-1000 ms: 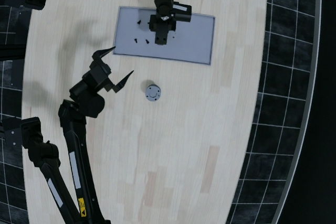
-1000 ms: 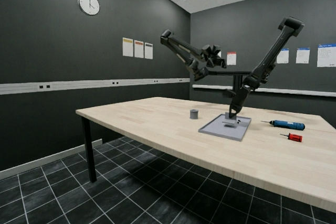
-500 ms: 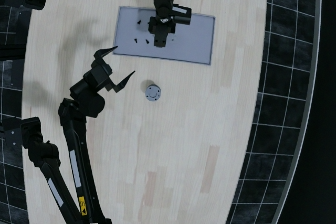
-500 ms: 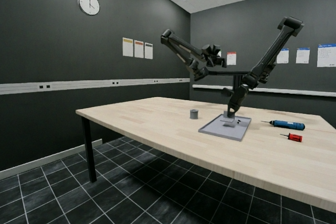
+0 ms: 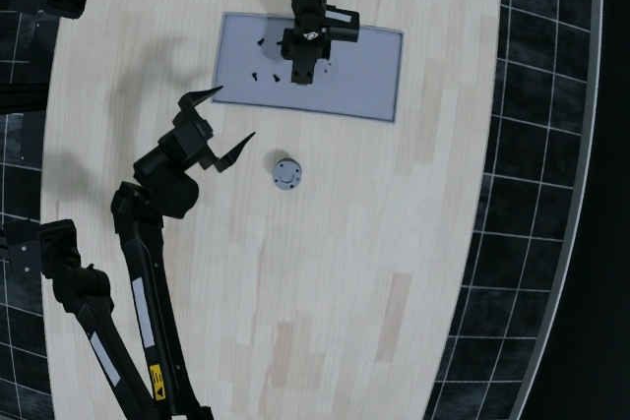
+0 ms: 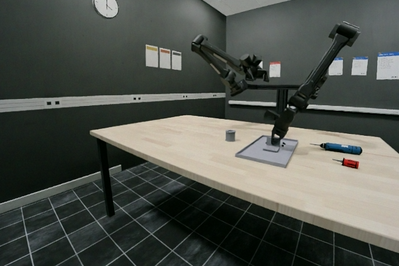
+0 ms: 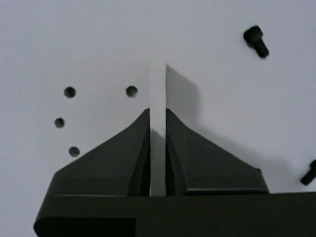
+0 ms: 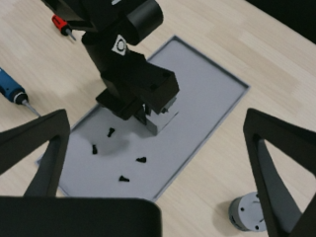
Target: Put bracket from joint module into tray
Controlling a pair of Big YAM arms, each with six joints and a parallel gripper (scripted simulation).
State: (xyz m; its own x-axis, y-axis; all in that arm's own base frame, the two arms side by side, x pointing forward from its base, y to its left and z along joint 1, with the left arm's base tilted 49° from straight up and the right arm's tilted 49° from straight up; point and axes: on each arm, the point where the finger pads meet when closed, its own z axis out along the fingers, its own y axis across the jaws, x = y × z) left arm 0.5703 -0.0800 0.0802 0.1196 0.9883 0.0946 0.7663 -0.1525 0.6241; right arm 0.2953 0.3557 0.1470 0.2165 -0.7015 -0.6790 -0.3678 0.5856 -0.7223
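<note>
Right now the grey tray is 1 cm ahead of my left hand, 1 cm to the right of it and 3 cm below it. The rest, counted from my left hand: grey bracket: 3 cm ahead, 1 cm below; grey joint module: 2 cm behind, 25 cm to the right; red screwdriver: 8 cm ahead, 32 cm to the left, 2 cm below.
</note>
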